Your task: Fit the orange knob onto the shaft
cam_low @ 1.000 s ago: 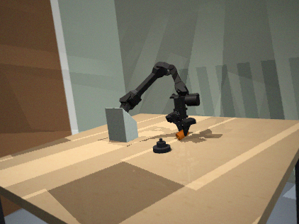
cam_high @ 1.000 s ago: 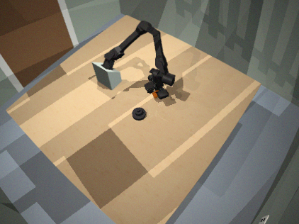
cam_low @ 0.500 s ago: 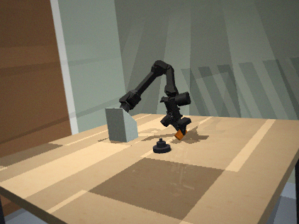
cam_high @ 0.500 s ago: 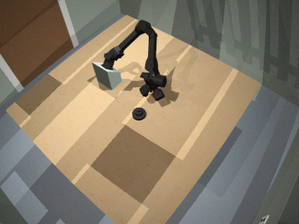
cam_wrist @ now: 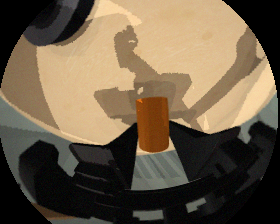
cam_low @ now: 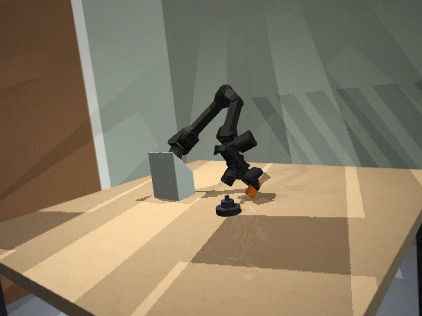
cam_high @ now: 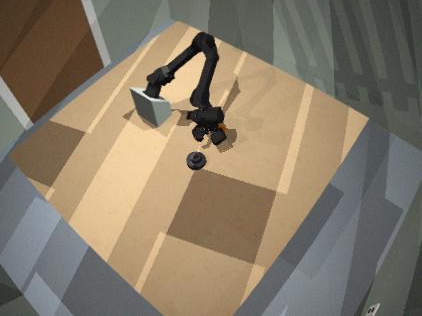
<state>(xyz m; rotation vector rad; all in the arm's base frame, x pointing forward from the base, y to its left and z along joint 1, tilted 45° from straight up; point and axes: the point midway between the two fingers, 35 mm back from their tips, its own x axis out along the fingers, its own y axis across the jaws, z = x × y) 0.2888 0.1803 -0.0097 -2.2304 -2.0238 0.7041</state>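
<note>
Right now the dark round pedestal is 17 cm to the right of my gripper tip and 2 cm ahead of it. Round my gripper tip: orange knob (1 cm to the right).
</note>
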